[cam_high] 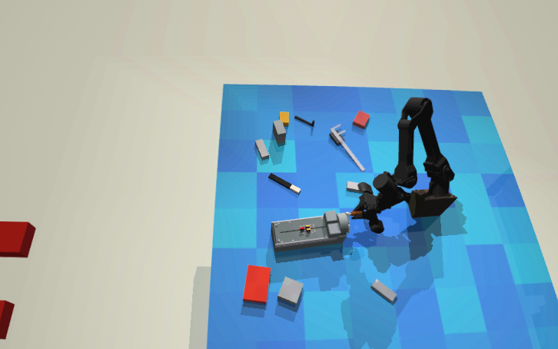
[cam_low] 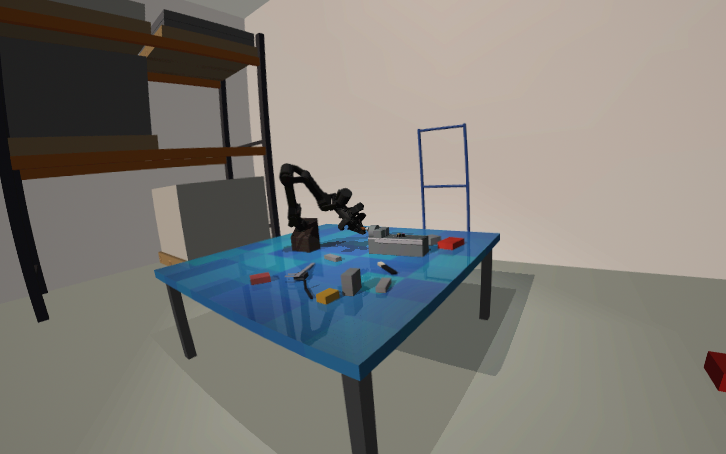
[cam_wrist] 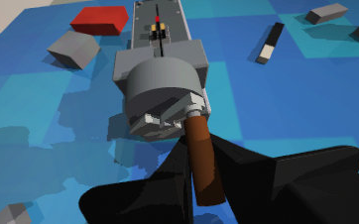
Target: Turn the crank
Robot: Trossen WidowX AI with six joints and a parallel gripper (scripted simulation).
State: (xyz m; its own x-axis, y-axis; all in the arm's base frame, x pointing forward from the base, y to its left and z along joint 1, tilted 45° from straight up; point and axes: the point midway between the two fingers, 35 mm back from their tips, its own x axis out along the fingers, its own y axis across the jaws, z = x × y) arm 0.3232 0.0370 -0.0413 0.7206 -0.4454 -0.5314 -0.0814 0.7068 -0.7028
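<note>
Right now my gripper tip is 20 mm below the brown crank handle and 20 mm past it. The rest, counted from my gripper tip: red block (510 mm to the right, 150 mm behind, 80 mm below); red pointer (180 mm ahead, 30 mm to the left, 10 mm below); black key (500 mm to the right, 90 mm ahead, 80 mm below).
</note>
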